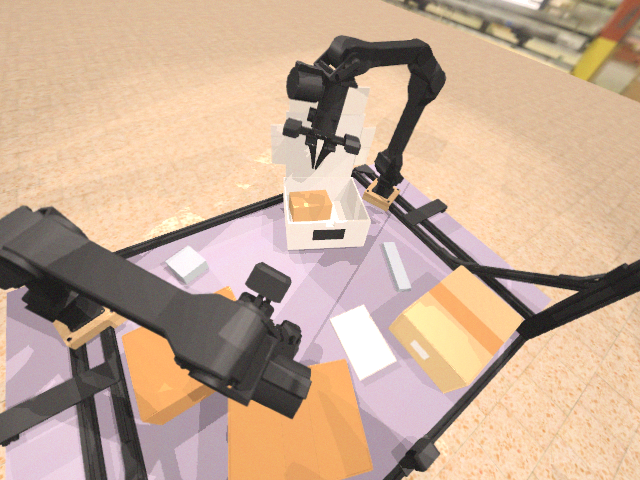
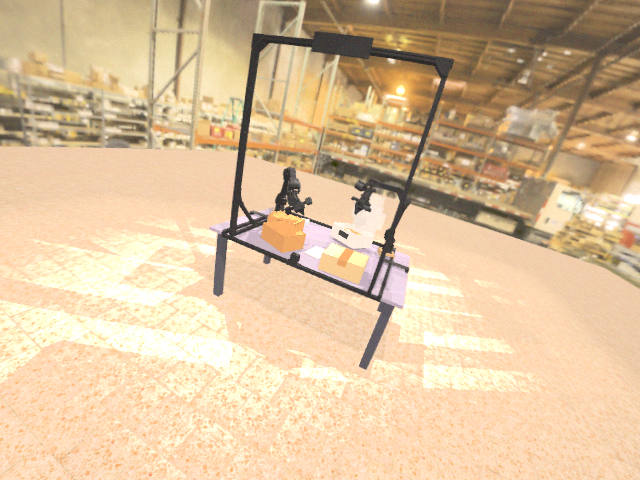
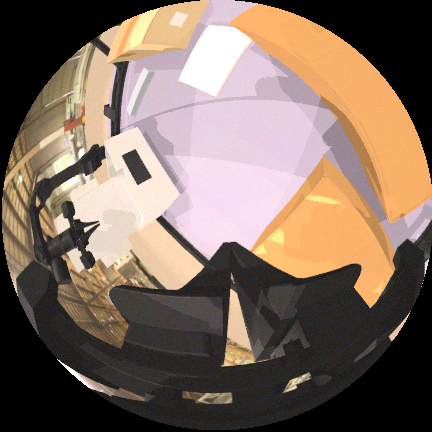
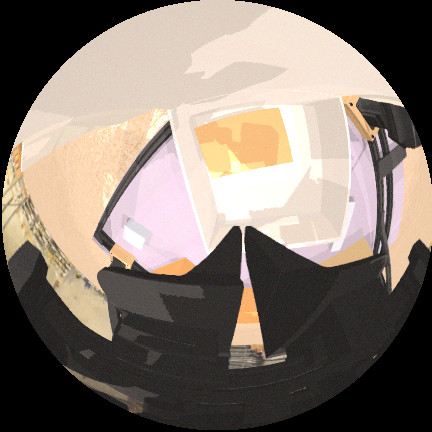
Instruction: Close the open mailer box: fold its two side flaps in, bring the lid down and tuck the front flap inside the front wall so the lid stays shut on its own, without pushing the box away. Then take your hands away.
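Frame: origin at the left arm's base, x ahead, y left, z up, level; metres.
Where they show: left gripper, fingertip midpoint: (image 1: 257, 305) (image 2: 304, 215) (image 3: 228, 247); right gripper, fingertip midpoint: (image 1: 314, 168) (image 2: 355, 214) (image 3: 98, 222) (image 4: 241, 232); left arm's base, link origin: (image 1: 82, 311) (image 2: 279, 210) (image 4: 118, 262); right arm's base, link origin: (image 1: 382, 190) (image 4: 368, 109).
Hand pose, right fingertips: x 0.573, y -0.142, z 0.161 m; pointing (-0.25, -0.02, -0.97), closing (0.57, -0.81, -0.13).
Note:
Things, the pixels of their centre, and the offset from my right fingertips. "spot": a spot on its surface instead.
- white mailer box, body centre: (image 4: 270, 168) (image 3: 134, 183) (image 1: 322, 210) (image 2: 352, 235) 0.147 m down, 0.021 m ahead, 0.033 m right
- orange block, body centre: (image 4: 244, 141) (image 1: 309, 206) 0.167 m down, 0.026 m ahead, 0.019 m left
- left side flap, surface spot: (image 1: 280, 147) spot: 0.003 m down, 0.006 m ahead, 0.130 m left
- right side flap, surface spot: (image 1: 368, 139) spot: 0.027 m up, 0.195 m ahead, 0.038 m right
- pale block, body centre: (image 1: 187, 264) (image 4: 135, 234) 0.190 m down, 0.352 m back, 0.113 m left
- narrow pale bar, body centre: (image 4: 341, 226) (image 3: 137, 91) (image 1: 395, 265) 0.199 m down, 0.048 m ahead, 0.299 m right
- white flat piece, body centre: (image 3: 212, 54) (image 1: 361, 339) (image 2: 317, 252) 0.205 m down, 0.194 m back, 0.344 m right
- taped tan carton, body centre: (image 1: 453, 324) (image 4: 341, 277) (image 2: 344, 262) 0.157 m down, 0.034 m back, 0.492 m right
The white mailer box (image 1: 299, 238) (image 3: 162, 182) (image 4: 332, 165) stands open at the table's far edge, an orange block (image 1: 311, 206) (image 4: 272, 145) inside. Its lid (image 1: 341, 166) (image 2: 368, 219) (image 4: 150, 55) stands up behind it. A left side flap (image 1: 280, 147) and a right side flap (image 1: 368, 139) stick out beside the lid. The front flap is partly hidden behind the right arm. My right gripper (image 1: 314, 166) (image 3: 98, 222) (image 4: 241, 232) is shut, fingertips pointing down above the box, in front of the lid. My left gripper (image 3: 228, 247) is shut and empty, away from the box.
A pale block (image 1: 187, 264) lies left of the box and a narrow pale bar (image 1: 396, 266) to its right. Nearer stand a white flat piece (image 1: 363, 341), a taped tan carton (image 1: 439, 335) and large orange cartons (image 1: 305, 428) (image 3: 350, 75). Black frame bars edge the table.

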